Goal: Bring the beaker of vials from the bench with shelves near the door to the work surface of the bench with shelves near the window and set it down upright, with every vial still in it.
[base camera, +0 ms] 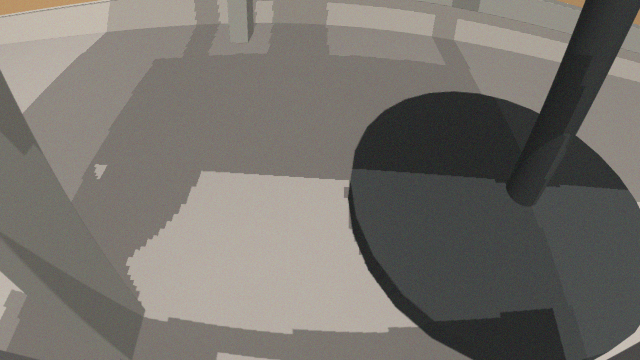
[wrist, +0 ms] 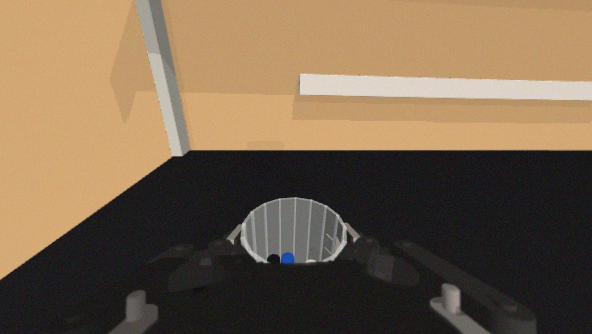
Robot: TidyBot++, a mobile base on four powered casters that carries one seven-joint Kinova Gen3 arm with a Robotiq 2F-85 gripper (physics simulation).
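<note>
The clear beaker (wrist: 295, 220) stands upright on the black bench top (wrist: 450, 190) in the wrist view, low in the middle. Inside it show a blue cap (wrist: 287, 258), a black cap (wrist: 273, 258) and part of a white cap (wrist: 311, 261) of the vials. My gripper (wrist: 293, 235) is shut on the beaker, with one fingertip against each side near the rim. The lower part of the beaker and the rest of the vials are hidden behind the gripper's body. The beaker does not show in the base camera view.
A grey post (wrist: 167, 85) rises at the bench's back left corner, and a white rail (wrist: 440, 87) runs along the tan wall. In the base camera view, a round dark base (base camera: 450, 240) with a pole (base camera: 565, 100) stands at right, and a grey leg (base camera: 50, 215) at left.
</note>
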